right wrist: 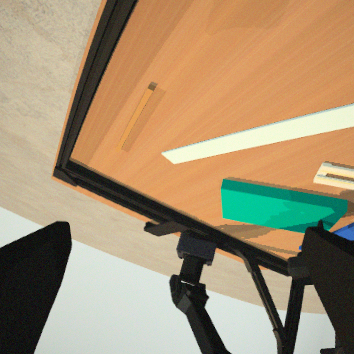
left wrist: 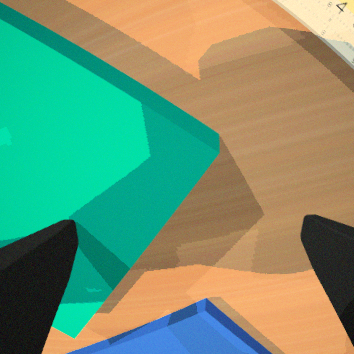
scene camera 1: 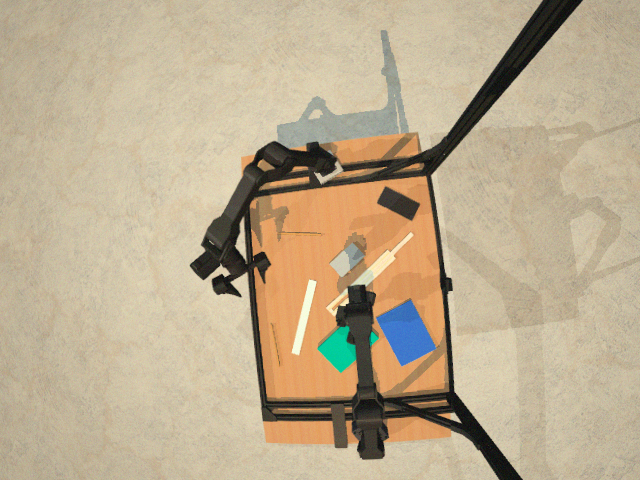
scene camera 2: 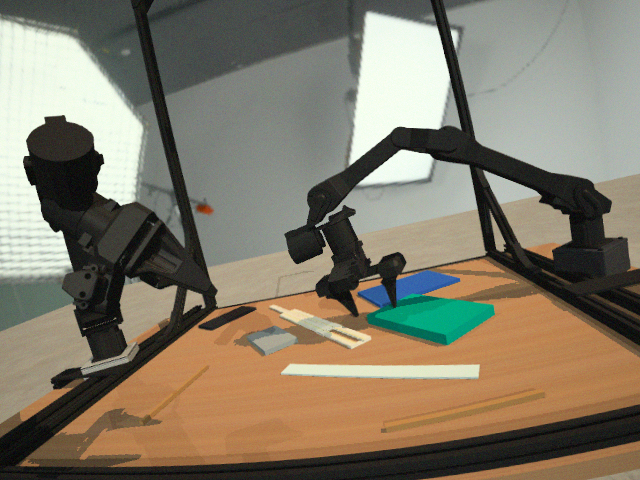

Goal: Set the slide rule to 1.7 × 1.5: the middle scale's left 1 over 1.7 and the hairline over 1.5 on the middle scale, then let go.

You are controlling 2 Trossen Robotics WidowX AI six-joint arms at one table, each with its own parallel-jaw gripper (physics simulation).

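Observation:
The cream slide rule [scene camera 1: 381, 262] [scene camera 2: 302, 320] [right wrist: 322, 175] lies diagonally on the table. Its middle slide [scene camera 1: 404, 241] [scene camera 2: 276, 308] sticks out at the upper right in scene camera 1; an open slot shows at the other end. The clear cursor [scene camera 1: 362, 277] [scene camera 2: 321, 326] sits around the body. One printed corner of the slide rule [left wrist: 332, 20] shows in the left wrist view. Scale readings and the hairline are too small to tell. My left gripper [scene camera 1: 360, 319] [scene camera 2: 375, 310] [left wrist: 191, 230] is open above the green block's corner, beside the rule. My right gripper [scene camera 1: 252, 288] [scene camera 2: 188, 288] is open, far from it.
A green block [scene camera 1: 338, 351] [scene camera 2: 439, 317] [left wrist: 75, 125] and a blue slab [scene camera 1: 405, 333] [scene camera 2: 423, 285] lie near the rule. A grey block [scene camera 1: 341, 263] [scene camera 2: 271, 341], a black block [scene camera 1: 398, 203] and a pale strip [scene camera 1: 303, 317] [scene camera 2: 379, 370] lie around it. Black rails edge the table.

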